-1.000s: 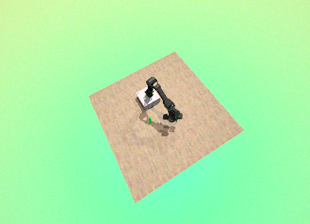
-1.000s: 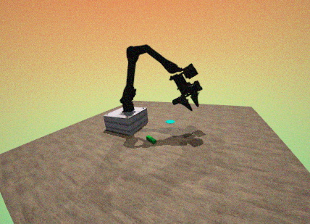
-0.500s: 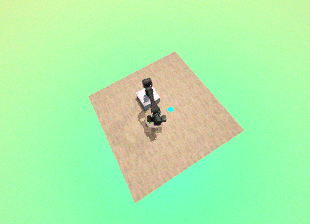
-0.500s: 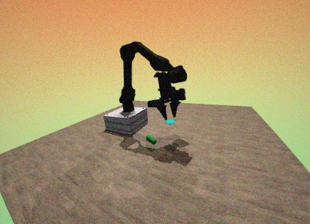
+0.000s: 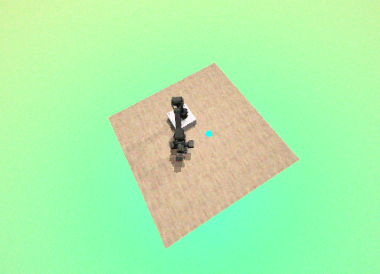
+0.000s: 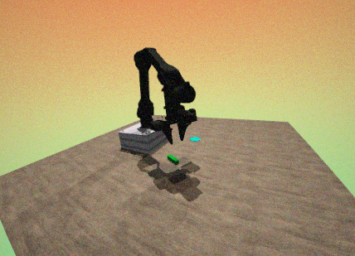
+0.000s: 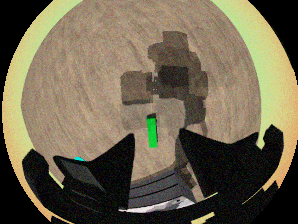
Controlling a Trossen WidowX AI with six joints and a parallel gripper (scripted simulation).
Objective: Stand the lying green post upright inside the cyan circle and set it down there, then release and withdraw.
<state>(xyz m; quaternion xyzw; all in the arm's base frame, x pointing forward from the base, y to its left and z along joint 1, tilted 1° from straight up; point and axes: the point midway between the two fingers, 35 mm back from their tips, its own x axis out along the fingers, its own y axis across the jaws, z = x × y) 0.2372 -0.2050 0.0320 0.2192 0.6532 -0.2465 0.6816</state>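
My gripper tip is 3 cm past the green post, 3 cm to the right of it and 10 cm above it. The rest, counted from my gripper tip: cyan circle: 3 cm ahead, 28 cm to the left, 10 cm below.
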